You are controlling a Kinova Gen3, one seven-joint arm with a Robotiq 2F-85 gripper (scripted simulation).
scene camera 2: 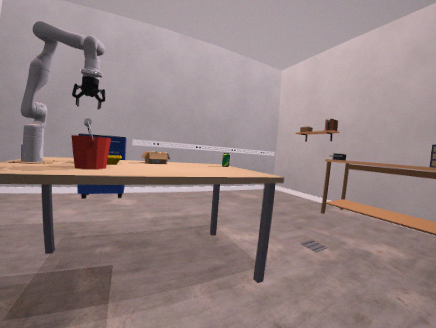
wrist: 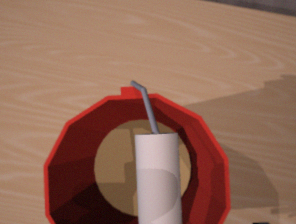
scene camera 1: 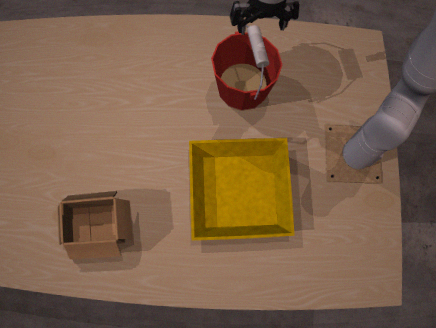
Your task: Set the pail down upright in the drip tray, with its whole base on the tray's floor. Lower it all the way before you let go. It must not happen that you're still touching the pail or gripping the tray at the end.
A red pail shows in scene camera 2 (88,154), in the wrist view and in scene camera 1. The same spot on the red pail: (scene camera 1: 234,65) is (wrist: 131,122).
